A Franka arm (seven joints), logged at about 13 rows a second.
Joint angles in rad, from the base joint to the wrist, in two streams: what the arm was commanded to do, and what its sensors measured. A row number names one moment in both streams.
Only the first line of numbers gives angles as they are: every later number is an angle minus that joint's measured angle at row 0.
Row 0, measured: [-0.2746 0.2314 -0.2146 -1.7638 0.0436 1.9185 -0.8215]
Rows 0 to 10, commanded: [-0.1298 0.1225 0.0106 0.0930 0.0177 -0.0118 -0.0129]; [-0.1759 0.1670 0.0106 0.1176 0.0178 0.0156 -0.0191]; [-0.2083 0.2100 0.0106 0.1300 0.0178 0.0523 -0.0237]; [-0.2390 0.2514 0.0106 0.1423 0.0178 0.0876 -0.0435]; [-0.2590 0.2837 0.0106 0.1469 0.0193 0.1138 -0.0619]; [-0.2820 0.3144 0.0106 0.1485 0.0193 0.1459 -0.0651]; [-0.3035 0.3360 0.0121 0.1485 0.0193 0.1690 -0.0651]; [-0.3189 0.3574 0.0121 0.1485 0.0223 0.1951 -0.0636]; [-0.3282 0.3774 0.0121 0.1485 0.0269 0.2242 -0.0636]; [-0.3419 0.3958 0.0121 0.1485 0.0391 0.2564 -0.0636]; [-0.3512 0.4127 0.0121 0.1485 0.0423 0.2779 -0.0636]
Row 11, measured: [-0.3217 0.3788 0.0004 0.1139 0.0179 0.2554 -0.0476]
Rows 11 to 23, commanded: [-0.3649 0.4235 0.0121 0.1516 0.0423 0.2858 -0.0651]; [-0.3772 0.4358 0.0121 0.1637 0.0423 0.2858 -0.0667]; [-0.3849 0.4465 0.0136 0.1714 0.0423 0.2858 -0.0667]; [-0.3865 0.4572 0.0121 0.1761 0.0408 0.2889 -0.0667]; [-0.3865 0.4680 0.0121 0.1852 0.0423 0.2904 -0.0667]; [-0.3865 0.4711 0.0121 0.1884 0.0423 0.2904 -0.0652]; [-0.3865 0.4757 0.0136 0.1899 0.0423 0.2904 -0.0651]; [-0.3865 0.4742 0.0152 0.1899 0.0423 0.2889 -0.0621]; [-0.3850 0.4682 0.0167 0.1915 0.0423 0.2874 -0.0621]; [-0.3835 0.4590 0.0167 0.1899 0.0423 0.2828 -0.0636]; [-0.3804 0.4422 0.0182 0.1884 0.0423 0.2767 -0.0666]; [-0.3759 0.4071 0.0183 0.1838 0.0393 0.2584 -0.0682]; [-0.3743 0.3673 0.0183 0.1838 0.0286 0.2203 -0.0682]
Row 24, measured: [-0.3712 0.4456 0.0108 0.1888 0.0255 0.2803 -0.0479]
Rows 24 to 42, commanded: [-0.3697 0.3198 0.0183 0.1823 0.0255 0.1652 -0.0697]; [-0.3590 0.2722 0.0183 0.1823 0.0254 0.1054 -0.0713]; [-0.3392 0.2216 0.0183 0.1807 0.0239 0.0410 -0.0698]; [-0.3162 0.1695 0.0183 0.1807 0.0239 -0.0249 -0.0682]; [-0.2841 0.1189 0.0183 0.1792 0.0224 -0.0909 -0.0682]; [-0.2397 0.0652 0.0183 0.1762 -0.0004 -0.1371 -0.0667]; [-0.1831 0.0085 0.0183 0.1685 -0.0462 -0.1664 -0.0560]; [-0.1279 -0.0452 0.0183 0.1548 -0.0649 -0.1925 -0.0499]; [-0.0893 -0.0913 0.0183 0.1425 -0.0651 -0.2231 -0.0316]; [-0.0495 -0.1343 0.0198 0.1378 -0.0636 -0.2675 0.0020]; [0.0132 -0.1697 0.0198 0.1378 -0.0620 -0.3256 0.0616]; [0.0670 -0.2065 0.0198 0.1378 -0.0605 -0.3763 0.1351]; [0.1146 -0.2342 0.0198 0.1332 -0.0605 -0.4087 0.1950]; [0.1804 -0.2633 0.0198 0.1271 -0.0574 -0.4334 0.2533]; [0.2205 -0.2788 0.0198 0.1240 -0.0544 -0.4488 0.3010]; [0.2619 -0.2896 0.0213 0.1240 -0.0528 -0.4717 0.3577]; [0.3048 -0.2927 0.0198 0.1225 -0.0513 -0.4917 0.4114]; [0.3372 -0.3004 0.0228 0.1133 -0.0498 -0.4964 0.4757]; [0.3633 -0.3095 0.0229 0.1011 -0.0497 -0.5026 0.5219]
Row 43, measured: [0.3156 -0.2752 0.0353 0.1443 -0.0430 -0.4912 0.4418]
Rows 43 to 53, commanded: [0.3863 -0.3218 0.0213 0.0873 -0.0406 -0.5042 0.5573]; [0.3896 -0.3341 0.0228 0.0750 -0.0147 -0.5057 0.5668]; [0.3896 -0.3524 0.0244 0.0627 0.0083 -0.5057 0.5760]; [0.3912 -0.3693 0.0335 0.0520 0.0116 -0.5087 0.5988]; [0.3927 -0.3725 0.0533 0.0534 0.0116 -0.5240 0.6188]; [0.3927 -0.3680 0.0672 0.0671 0.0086 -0.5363 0.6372]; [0.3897 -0.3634 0.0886 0.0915 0.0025 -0.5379 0.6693]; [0.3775 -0.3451 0.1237 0.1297 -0.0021 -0.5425 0.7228]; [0.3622 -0.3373 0.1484 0.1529 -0.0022 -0.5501 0.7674]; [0.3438 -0.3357 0.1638 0.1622 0.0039 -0.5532 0.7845]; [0.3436 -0.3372 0.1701 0.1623 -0.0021 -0.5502 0.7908]
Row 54, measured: [0.3745 -0.3429 0.1455 0.1310 -0.0008 -0.5239 0.7600]
